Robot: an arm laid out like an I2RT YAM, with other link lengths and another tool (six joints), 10 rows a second.
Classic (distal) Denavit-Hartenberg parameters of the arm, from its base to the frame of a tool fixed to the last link. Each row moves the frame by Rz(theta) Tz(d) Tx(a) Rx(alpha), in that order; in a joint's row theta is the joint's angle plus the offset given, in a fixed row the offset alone. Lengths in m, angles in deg.
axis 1: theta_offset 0  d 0.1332  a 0.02  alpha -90
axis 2: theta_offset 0  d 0  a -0.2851  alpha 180
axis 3: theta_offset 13.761  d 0  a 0.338  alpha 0
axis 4: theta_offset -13.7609  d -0.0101  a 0.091  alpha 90
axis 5: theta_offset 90  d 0.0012  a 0  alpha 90
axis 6: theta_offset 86  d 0.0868  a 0.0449  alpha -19.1
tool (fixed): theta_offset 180  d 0.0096  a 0  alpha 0
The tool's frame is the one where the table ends.
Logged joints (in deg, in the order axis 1, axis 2, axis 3, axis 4, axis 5, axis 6), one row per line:
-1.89 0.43 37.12 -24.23 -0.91 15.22
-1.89 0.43 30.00 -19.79 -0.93 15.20
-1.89 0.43 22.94 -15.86 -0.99 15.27
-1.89 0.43 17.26 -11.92 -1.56 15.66
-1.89 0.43 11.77 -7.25 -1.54 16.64
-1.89 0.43 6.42 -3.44 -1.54 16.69
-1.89 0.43 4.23 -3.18 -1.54 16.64
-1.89 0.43 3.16 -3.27 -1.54 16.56
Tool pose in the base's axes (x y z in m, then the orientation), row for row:
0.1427 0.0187 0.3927 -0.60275 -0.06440 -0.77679 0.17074
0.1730 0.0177 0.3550 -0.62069 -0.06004 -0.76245 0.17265
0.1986 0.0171 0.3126 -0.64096 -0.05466 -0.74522 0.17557
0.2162 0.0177 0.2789 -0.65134 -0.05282 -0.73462 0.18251
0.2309 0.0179 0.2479 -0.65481 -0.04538 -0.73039 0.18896
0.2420 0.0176 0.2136 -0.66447 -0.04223 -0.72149 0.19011
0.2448 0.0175 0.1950 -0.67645 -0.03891 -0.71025 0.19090
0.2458 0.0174 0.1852 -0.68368 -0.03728 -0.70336 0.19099
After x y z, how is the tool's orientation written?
As a quaternion, x y z w.
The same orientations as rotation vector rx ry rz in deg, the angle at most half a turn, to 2 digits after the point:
-98.08 -10.48 -126.40
-100.90 -9.76 -123.94
-104.03 -8.87 -120.95
-105.31 -8.54 -118.78
-105.50 -7.31 -117.68
-106.99 -6.80 -116.17
-108.87 -6.26 -114.31
-110.03 -6.00 -113.20

